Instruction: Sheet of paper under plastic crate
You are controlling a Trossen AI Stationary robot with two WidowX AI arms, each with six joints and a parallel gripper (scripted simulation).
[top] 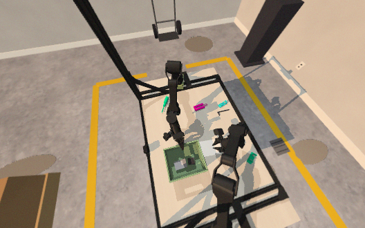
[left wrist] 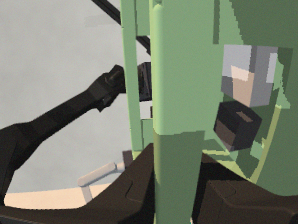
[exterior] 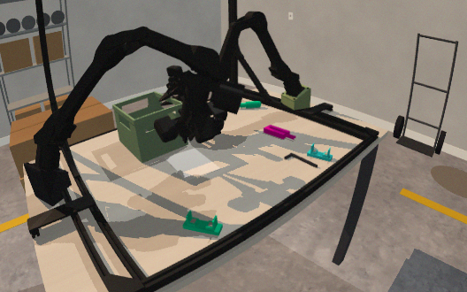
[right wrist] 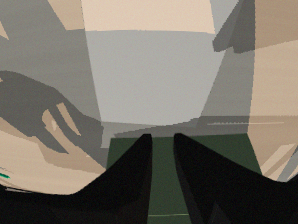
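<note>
Now: right hand 100 mm above the paper sheet, 20 mm past it and 10 mm to the right of it. Also, from my right hand: black hex key (250 mm to the left, 160 mm ahead, 100 mm below); green clamp (230 mm ahead, 120 mm to the right, 90 mm below); green plastic crate (210 mm behind, 30 mm to the right, 30 mm below).
</note>
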